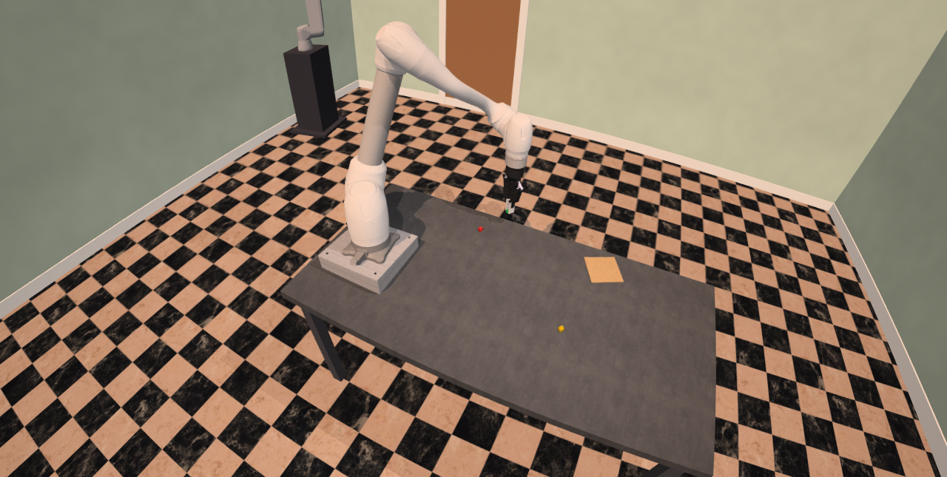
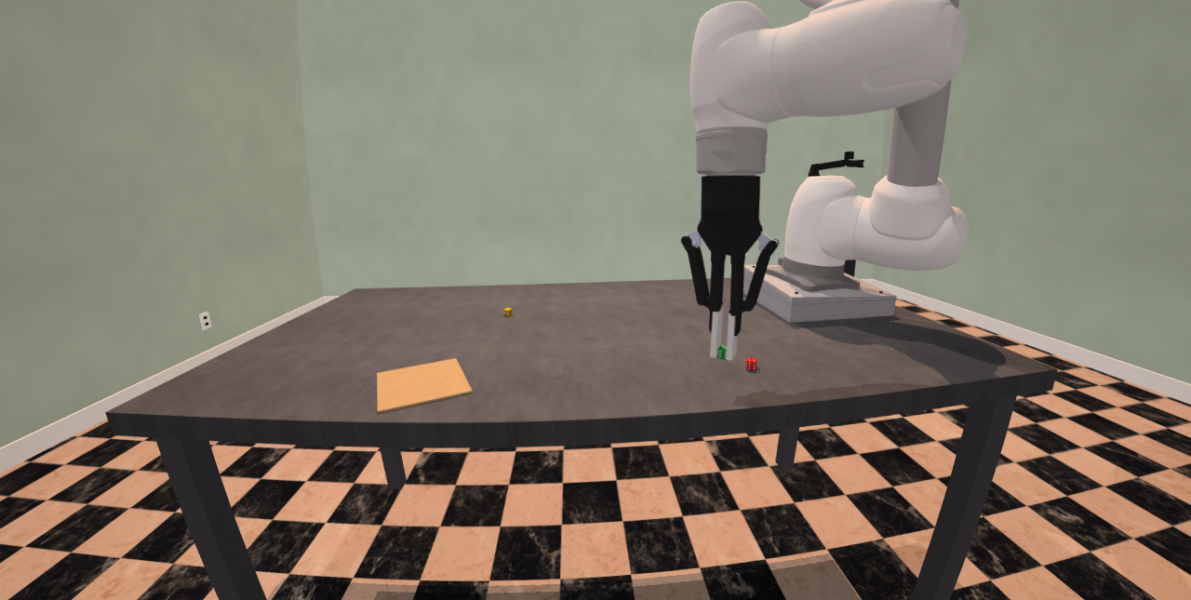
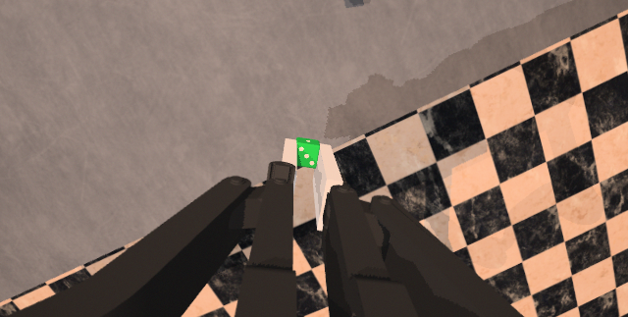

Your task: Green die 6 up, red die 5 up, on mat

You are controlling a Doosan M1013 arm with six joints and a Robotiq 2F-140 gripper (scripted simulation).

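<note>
The red die is 11 cm behind my hand, 8 cm to the right of it and 10 cm below it. From my hand the other things lie so: yellow die 29 cm ahead, 51 cm to the right, 10 cm below; then orange mat 44 cm ahead, 17 cm to the right, 11 cm below; then green die 3 cm below.
</note>
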